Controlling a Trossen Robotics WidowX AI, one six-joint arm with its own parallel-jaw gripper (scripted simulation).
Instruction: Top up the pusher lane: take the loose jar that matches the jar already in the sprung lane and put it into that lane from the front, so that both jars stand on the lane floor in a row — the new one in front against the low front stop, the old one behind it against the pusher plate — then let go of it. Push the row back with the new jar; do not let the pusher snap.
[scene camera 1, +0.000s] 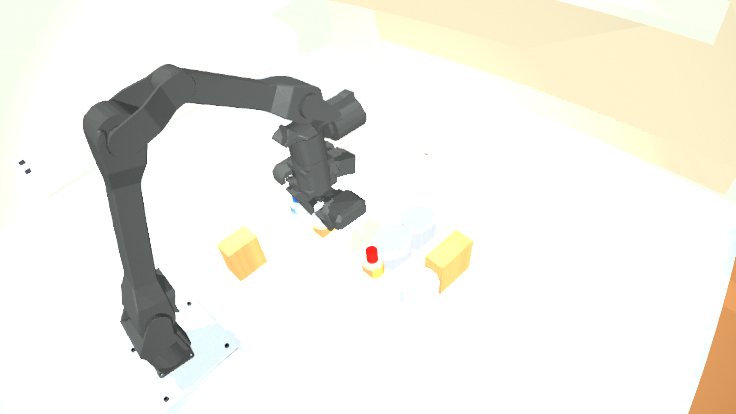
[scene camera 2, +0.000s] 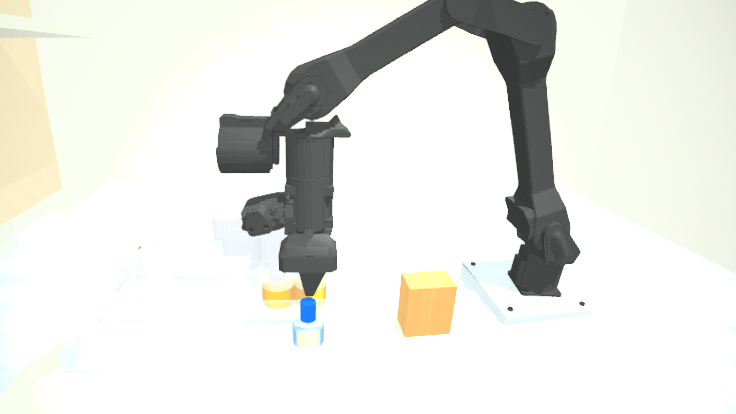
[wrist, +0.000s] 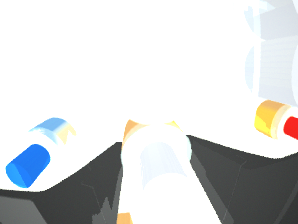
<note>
In view: my gripper (scene camera 2: 310, 286) and a blue-capped jar (scene camera 2: 308, 325).
The blue-capped jar shows as well in the wrist view (wrist: 43, 150). My gripper also shows in scene camera 1 (scene camera 1: 323, 223) and in the wrist view (wrist: 153, 144).
</note>
